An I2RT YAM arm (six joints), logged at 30 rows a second.
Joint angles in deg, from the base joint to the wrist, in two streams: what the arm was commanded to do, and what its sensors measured. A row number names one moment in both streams.
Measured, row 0:
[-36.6 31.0 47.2 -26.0 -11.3 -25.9]
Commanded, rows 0 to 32:
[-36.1 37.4 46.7 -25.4 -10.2 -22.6]
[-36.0 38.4 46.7 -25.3 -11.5 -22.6]
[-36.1 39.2 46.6 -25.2 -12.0 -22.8]
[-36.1 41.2 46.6 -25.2 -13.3 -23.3]
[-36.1 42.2 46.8 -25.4 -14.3 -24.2]
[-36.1 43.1 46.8 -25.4 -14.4 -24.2]
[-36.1 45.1 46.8 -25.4 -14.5 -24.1]
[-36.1 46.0 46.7 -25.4 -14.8 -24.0]
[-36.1 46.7 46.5 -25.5 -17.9 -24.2]
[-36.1 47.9 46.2 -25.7 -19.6 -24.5]
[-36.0 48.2 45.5 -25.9 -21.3 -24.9]
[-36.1 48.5 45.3 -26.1 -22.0 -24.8]
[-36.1 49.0 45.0 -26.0 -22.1 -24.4]
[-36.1 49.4 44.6 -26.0 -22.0 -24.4]
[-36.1 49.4 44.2 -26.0 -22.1 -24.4]
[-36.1 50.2 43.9 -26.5 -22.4 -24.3]
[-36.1 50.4 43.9 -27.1 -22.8 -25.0]
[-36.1 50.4 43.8 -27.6 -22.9 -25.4]
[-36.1 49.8 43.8 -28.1 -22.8 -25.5]
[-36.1 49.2 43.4 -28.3 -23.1 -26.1]
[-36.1 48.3 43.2 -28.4 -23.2 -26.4]
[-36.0 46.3 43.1 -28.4 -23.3 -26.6]
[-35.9 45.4 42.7 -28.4 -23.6 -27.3]
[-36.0 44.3 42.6 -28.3 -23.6 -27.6]
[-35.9 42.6 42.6 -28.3 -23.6 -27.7]
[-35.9 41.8 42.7 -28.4 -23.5 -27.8]
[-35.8 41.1 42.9 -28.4 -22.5 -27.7]
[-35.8 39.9 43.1 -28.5 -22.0 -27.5]
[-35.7 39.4 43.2 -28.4 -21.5 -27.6]
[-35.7 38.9 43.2 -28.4 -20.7 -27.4]
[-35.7 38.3 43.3 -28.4 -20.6 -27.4]
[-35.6 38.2 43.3 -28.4 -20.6 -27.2]
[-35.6 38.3 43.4 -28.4 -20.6 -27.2]
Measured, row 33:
[-36.3 39.0 42.9 -28.4 -21.2 -26.6]
